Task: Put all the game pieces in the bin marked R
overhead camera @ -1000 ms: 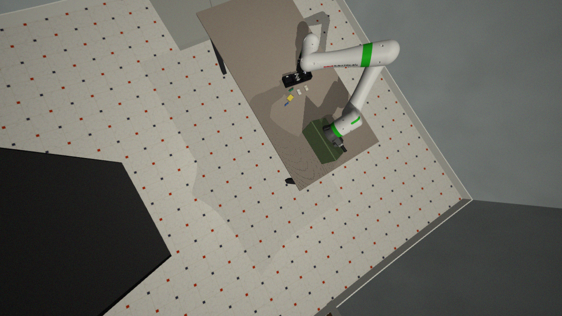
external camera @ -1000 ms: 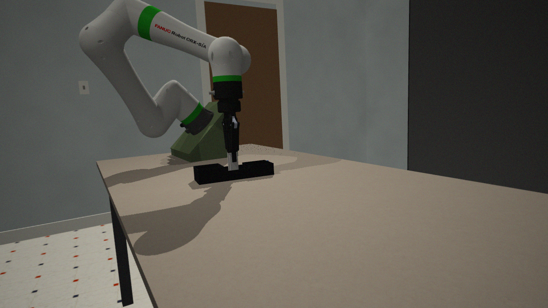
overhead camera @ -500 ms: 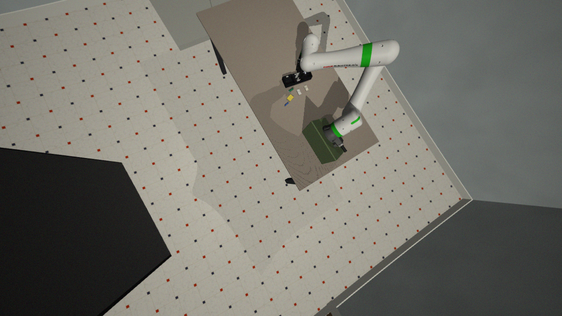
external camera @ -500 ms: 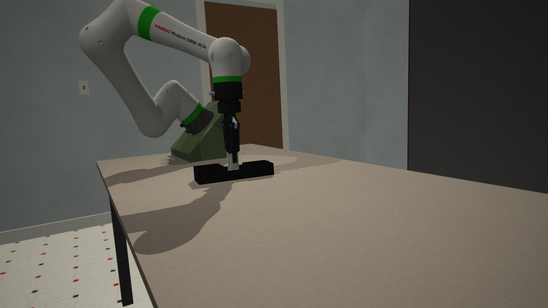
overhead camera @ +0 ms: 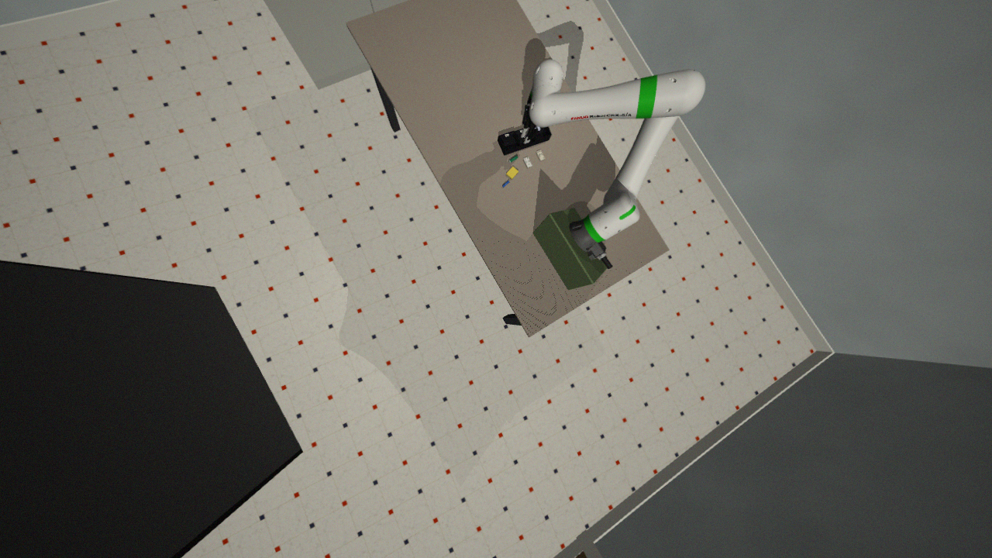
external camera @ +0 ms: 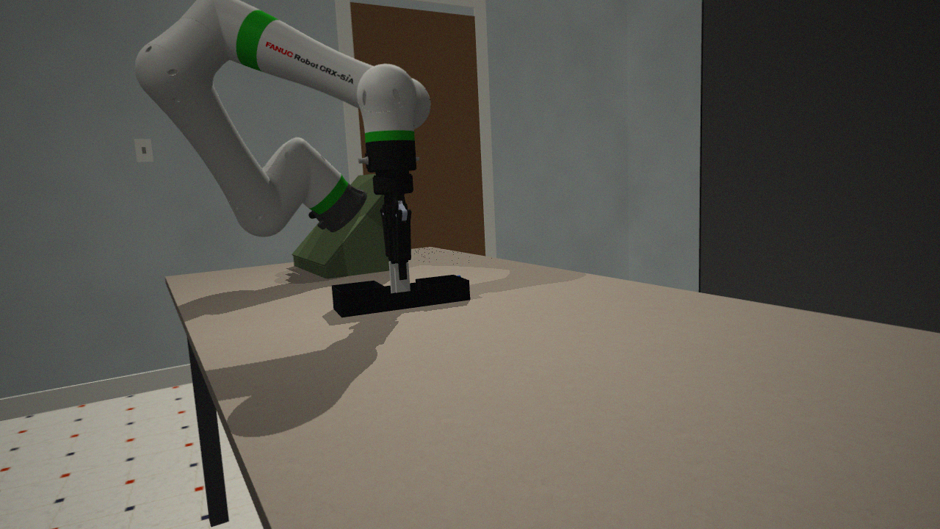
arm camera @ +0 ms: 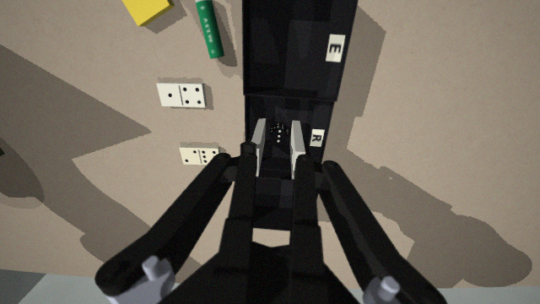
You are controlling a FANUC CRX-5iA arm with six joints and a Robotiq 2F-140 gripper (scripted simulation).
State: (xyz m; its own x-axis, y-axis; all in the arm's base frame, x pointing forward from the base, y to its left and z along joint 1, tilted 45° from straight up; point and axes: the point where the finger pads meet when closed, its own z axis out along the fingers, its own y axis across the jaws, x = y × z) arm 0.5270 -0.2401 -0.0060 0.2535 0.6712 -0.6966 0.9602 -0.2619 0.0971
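My gripper is now 3 cm above the bin R and 1 cm short of it. From my hand the other things lie so: green battery 11 cm to the left, 4 cm below, 4 cm behind; black die 3 cm below; yellow block 15 cm to the left, 10 cm behind, 4 cm below.
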